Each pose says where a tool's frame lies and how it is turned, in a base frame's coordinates. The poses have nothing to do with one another.
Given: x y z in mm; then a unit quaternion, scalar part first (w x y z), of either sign.
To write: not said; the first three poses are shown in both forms.
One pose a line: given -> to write
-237.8, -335.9, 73.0, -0.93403, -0.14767, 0.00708, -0.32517 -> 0.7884, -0.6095, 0.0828, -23.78; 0.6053, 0.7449, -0.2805, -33.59; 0.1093, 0.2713, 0.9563, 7.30; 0, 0, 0, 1
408.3, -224.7, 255.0, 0.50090, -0.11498, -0.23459, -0.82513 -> -0.4718, 0.8806, -0.0453, 40.83; -0.7727, -0.3881, 0.5023, -22.47; 0.4248, 0.2719, 0.8635, 25.50; 0, 0, 0, 1
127.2, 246.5, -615.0, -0.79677, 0.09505, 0.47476, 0.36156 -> 0.2878, 0.6664, -0.6878, 12.72; -0.4859, 0.7205, 0.4948, 24.65; 0.8253, 0.1918, 0.5311, -61.50; 0, 0, 0, 1
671.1, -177.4, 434.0, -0.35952, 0.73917, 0.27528, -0.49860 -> 0.3512, 0.0484, -0.9350, 67.11; 0.7655, -0.5899, 0.2570, -17.74; -0.5392, -0.8060, -0.2443, 43.40; 0, 0, 0, 1
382.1, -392.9, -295.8, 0.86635, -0.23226, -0.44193, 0.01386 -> 0.6090, 0.1813, -0.7722, 38.21; 0.2293, 0.8917, 0.3902, -39.29; 0.7593, -0.4147, 0.5015, -29.58; 0, 0, 0, 1
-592.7, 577.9, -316.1, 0.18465, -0.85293, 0.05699, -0.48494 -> 0.5232, 0.0819, 0.8483, -59.27; -0.2763, -0.9253, 0.2597, 57.79; 0.8062, -0.3703, -0.4615, -31.61; 0, 0, 0, 1
